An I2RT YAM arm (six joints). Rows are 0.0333 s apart.
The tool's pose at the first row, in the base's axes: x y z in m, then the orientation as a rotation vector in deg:
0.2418, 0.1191, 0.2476, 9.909, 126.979, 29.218
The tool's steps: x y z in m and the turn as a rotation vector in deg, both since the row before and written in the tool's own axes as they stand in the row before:
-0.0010, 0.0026, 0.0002, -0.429, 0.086, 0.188
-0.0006, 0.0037, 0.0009, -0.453, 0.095, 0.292
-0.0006, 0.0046, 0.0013, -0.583, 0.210, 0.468
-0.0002, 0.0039, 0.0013, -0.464, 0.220, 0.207
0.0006, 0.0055, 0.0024, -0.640, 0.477, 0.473
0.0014, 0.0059, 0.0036, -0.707, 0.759, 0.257
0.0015, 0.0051, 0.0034, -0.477, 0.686, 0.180
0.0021, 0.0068, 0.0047, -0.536, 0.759, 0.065
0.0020, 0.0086, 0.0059, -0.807, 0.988, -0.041
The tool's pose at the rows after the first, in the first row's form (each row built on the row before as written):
0.2425, 0.1212, 0.2493, 9.874, 126.941, 29.809
0.2434, 0.1246, 0.2508, 9.940, 126.904, 30.485
0.2445, 0.1290, 0.2525, 10.108, 126.940, 31.423
0.2454, 0.1329, 0.2536, 10.044, 127.013, 32.090
0.2465, 0.1388, 0.2543, 10.123, 127.283, 33.149
0.2479, 0.1457, 0.2540, 9.852, 127.791, 34.226
0.2491, 0.1519, 0.2535, 9.630, 128.298, 34.995
0.2506, 0.1603, 0.2527, 9.226, 128.848, 35.785
0.2528, 0.1707, 0.2522, 8.499, 129.513, 36.872

